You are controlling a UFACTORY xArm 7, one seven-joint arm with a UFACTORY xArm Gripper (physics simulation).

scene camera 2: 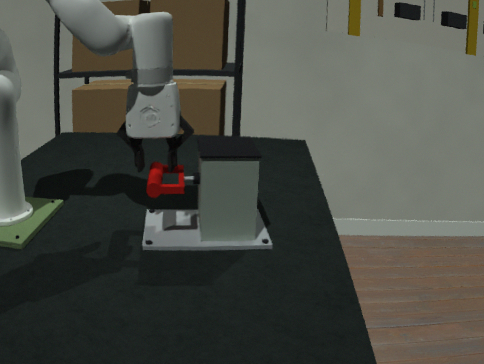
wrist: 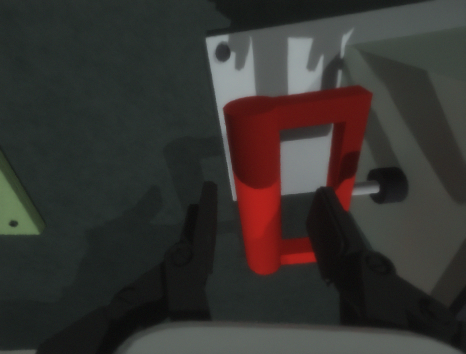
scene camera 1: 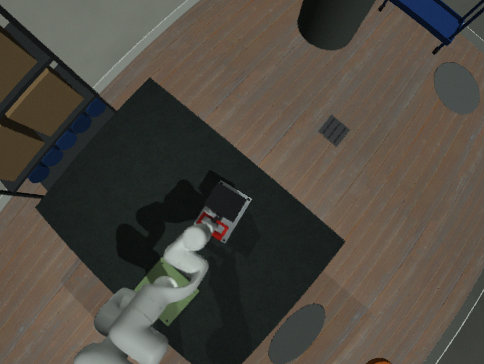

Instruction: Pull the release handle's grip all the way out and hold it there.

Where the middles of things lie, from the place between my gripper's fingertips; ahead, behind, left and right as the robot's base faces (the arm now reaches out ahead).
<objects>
I see my gripper 12 cm above the base plate (scene camera 2: 164,229), 9 cm short of it and 1 cm to the left of it.
</objects>
